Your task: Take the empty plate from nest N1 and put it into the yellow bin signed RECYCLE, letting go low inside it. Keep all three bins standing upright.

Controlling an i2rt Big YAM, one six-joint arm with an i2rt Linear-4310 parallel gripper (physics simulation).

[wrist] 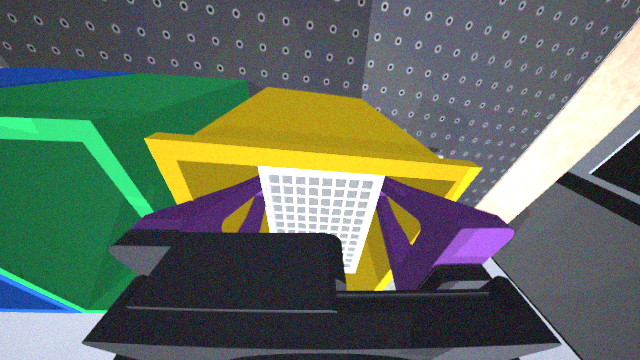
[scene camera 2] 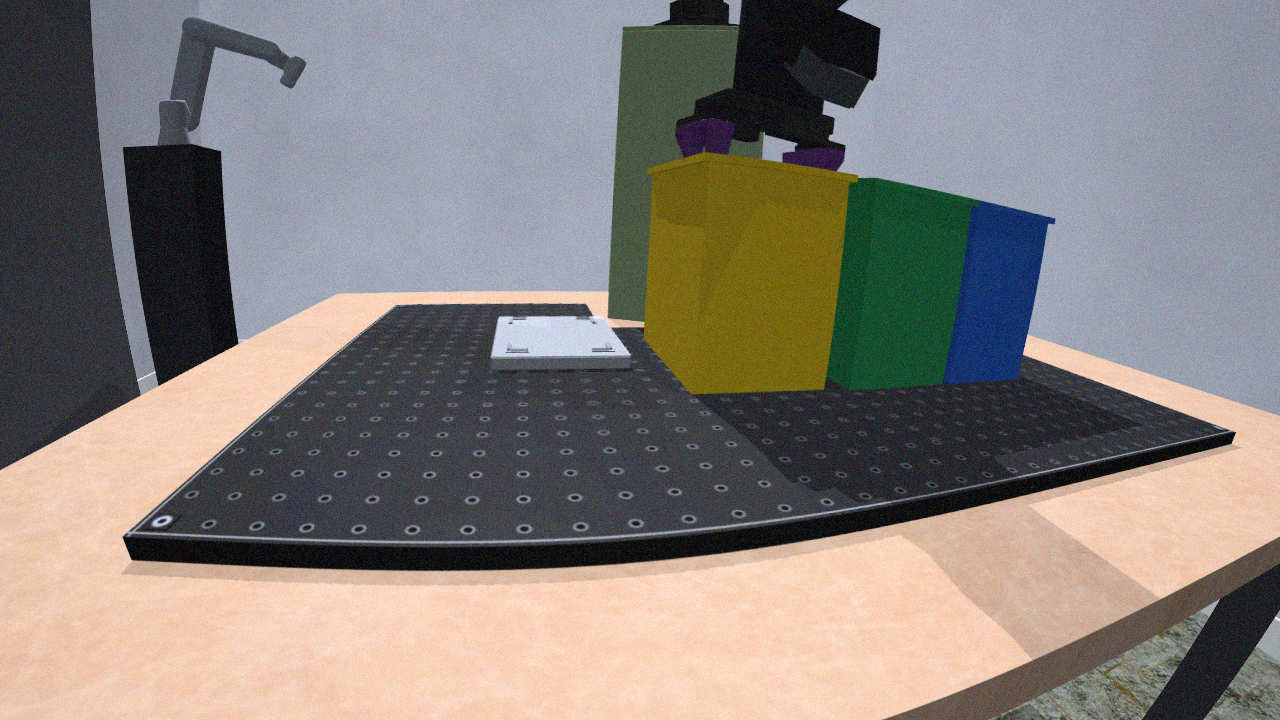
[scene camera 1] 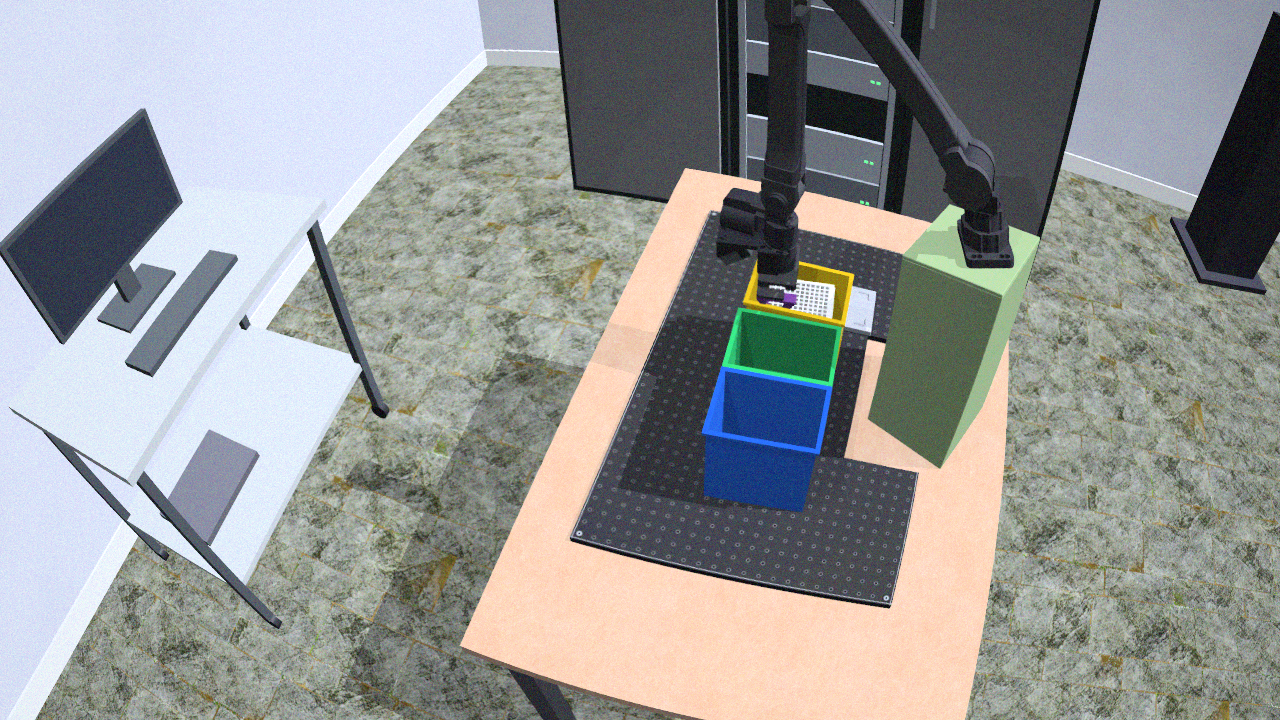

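My gripper is shut on the white plate, one purple finger at each side. The plate is inside the yellow bin, below its rim; in the wrist view the near rim partly hides its end. How far it is above the bin's floor cannot be told. The plate does not show in scene camera 2, where the purple fingers reach down behind the yellow rim. The yellow bin stands upright. The flat white nest beside it bears no plate. No RECYCLE sign shows.
The green bin stands upright beside the yellow one, and the blue bin beyond it. A tall pale green pedestal bears the arm's base. The bins stand on a black perforated board.
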